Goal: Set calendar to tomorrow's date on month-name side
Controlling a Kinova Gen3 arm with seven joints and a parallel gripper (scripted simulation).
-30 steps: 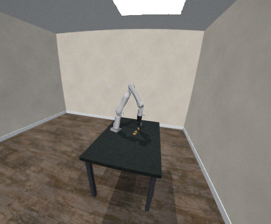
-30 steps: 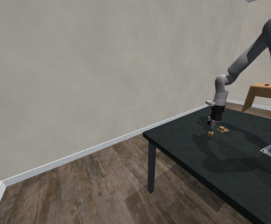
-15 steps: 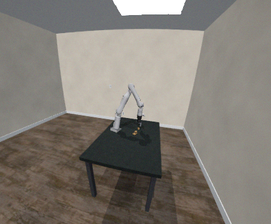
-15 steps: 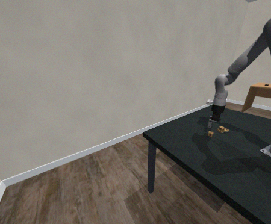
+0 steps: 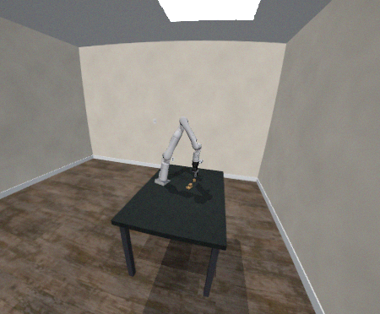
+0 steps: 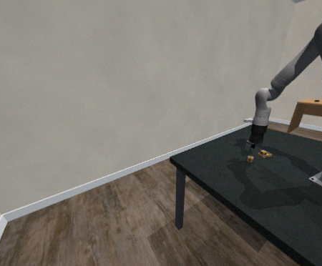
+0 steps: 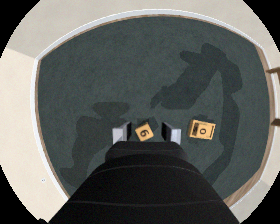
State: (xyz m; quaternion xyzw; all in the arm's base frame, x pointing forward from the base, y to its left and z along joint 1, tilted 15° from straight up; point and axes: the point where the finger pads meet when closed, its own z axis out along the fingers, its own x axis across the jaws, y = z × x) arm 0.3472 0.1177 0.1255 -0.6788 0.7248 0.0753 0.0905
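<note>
Right now my hand is 8 cm above the wooden date cube and 2 cm past it.
</note>
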